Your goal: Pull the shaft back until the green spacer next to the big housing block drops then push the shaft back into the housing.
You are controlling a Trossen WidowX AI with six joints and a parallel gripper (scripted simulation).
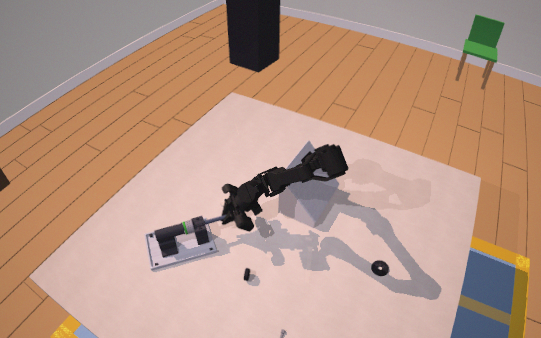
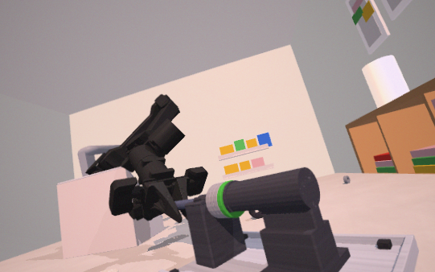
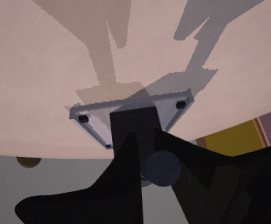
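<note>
The shaft is 4 cm ahead of my gripper tip, 2 cm to the right of it and 2 cm above it. Also, from my gripper tip: green spacer (10 cm ahead, 7 cm to the right, 2 cm above); dark ring (18 cm to the left, 10 cm ahead, 3 cm below).
</note>
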